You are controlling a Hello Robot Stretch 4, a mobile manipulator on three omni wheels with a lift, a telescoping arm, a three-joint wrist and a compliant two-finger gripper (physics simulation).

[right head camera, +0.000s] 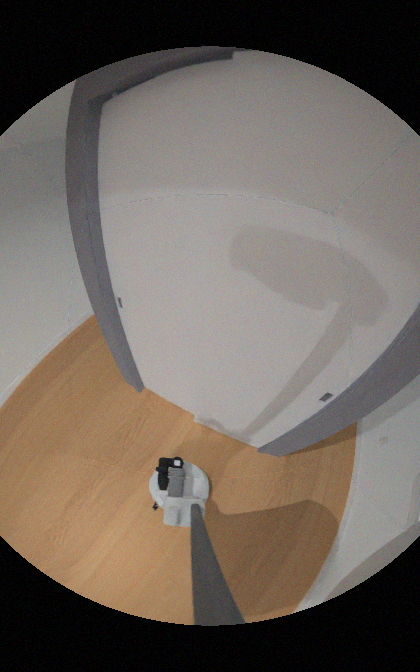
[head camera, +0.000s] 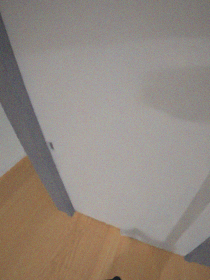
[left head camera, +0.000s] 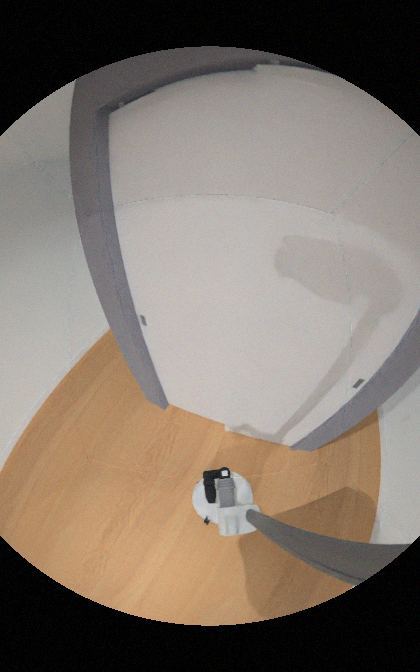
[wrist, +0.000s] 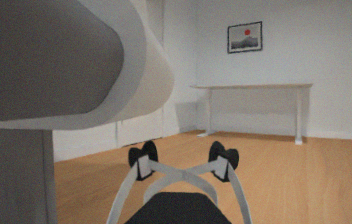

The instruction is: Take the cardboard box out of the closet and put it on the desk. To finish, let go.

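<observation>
The closet stands close in front, with pale sliding doors in a grey-purple frame. The doors are closed, with a small dark recessed handle near each side. The cardboard box does not show in any view. The desk, with a pale top and white legs, stands across the room in the wrist view. My gripper is open and empty in the wrist view, with its two dark fingertips apart, well away from the desk.
Wood floor lies around my base. White walls stand on both sides of the closet. A framed picture hangs above the desk. My mast rises beside the base.
</observation>
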